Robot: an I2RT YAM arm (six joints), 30 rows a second.
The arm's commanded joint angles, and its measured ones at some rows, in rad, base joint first. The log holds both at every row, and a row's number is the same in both.
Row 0, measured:
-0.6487 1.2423 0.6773 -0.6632 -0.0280 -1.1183
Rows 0 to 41, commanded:
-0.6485 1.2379 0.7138 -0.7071 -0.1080 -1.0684
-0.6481 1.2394 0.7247 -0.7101 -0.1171 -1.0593
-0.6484 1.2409 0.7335 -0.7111 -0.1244 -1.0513
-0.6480 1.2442 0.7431 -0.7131 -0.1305 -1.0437
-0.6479 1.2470 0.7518 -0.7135 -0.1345 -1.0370
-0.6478 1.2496 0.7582 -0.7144 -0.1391 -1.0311
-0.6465 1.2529 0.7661 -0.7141 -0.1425 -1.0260
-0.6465 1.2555 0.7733 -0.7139 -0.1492 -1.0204
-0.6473 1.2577 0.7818 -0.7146 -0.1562 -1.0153
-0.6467 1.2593 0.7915 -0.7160 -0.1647 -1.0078
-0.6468 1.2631 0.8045 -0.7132 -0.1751 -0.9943
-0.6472 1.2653 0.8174 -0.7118 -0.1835 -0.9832
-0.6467 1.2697 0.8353 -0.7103 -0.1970 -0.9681
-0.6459 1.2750 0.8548 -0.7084 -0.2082 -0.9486
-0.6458 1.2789 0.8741 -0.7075 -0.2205 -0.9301
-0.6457 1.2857 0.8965 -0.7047 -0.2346 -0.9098
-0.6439 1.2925 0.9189 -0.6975 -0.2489 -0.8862
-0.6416 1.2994 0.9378 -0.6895 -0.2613 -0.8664
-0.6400 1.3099 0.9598 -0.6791 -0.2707 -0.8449
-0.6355 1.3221 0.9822 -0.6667 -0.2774 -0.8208
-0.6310 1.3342 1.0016 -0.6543 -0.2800 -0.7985
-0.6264 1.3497 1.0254 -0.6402 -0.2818 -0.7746
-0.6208 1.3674 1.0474 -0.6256 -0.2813 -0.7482
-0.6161 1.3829 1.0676 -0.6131 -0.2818 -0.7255
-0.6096 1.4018 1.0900 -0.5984 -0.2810 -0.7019
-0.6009 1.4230 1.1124 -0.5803 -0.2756 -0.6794
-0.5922 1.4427 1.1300 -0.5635 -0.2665 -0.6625
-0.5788 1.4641 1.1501 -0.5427 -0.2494 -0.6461
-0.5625 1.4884 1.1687 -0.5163 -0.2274 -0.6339
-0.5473 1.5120 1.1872 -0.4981 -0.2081 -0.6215
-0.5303 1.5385 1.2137 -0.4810 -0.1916 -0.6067
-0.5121 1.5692 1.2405 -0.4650 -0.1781 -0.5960
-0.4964 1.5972 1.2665 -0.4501 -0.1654 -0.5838
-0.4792 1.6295 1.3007 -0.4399 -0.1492 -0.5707
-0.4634 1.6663 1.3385 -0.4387 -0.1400 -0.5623
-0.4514 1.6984 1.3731 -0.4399 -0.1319 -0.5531
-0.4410 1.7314 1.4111 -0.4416 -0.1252 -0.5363
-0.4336 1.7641 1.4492 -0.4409 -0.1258 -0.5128
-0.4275 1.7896 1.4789 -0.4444 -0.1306 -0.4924
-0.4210 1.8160 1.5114 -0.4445 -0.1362 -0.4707
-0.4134 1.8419 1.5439 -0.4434 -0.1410 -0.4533
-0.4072 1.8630 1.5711 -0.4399 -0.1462 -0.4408
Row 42, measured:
-0.4183 1.8263 1.5166 -0.4633 -0.1501 -0.5163
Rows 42 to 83, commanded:
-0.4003 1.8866 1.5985 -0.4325 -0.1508 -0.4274
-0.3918 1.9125 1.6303 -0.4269 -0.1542 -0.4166
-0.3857 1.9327 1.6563 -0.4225 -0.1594 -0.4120
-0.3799 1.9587 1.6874 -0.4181 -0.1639 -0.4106
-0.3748 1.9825 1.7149 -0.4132 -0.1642 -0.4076
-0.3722 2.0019 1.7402 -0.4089 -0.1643 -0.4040
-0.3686 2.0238 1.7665 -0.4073 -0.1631 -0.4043
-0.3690 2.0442 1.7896 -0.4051 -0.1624 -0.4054
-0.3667 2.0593 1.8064 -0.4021 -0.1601 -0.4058
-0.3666 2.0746 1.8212 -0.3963 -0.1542 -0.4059
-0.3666 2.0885 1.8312 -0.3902 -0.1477 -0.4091
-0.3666 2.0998 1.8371 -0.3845 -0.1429 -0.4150
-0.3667 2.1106 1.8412 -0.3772 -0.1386 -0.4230
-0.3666 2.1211 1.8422 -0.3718 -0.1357 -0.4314
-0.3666 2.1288 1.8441 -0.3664 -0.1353 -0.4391
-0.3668 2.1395 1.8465 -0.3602 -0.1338 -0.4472
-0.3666 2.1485 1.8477 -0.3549 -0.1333 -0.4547
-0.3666 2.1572 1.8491 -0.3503 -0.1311 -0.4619
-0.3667 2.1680 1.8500 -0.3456 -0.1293 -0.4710
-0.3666 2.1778 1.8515 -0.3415 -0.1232 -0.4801
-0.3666 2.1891 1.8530 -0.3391 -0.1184 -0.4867
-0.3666 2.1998 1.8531 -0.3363 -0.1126 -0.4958
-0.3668 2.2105 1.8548 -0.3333 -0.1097 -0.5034
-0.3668 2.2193 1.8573 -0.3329 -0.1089 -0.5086
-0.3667 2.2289 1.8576 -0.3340 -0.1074 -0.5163
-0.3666 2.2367 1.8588 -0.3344 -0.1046 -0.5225
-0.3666 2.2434 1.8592 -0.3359 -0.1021 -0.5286
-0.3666 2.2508 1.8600 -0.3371 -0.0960 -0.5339
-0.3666 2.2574 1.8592 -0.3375 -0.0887 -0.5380
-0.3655 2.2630 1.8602 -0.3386 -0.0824 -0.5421
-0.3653 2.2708 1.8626 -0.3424 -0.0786 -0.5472
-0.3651 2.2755 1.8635 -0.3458 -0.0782 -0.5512
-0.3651 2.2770 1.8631 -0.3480 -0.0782 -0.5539
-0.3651 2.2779 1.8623 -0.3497 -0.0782 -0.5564
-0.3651 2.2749 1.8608 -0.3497 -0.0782 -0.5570
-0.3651 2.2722 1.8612 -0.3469 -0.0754 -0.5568
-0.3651 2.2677 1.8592 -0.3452 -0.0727 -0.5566
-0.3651 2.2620 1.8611 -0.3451 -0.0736 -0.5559
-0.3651 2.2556 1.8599 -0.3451 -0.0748 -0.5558
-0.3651 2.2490 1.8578 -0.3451 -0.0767 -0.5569
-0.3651 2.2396 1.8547 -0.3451 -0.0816 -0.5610
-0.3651 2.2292 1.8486 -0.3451 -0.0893 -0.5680
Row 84, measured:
-0.3664 2.2536 1.8549 -0.3607 -0.0772 -0.5510
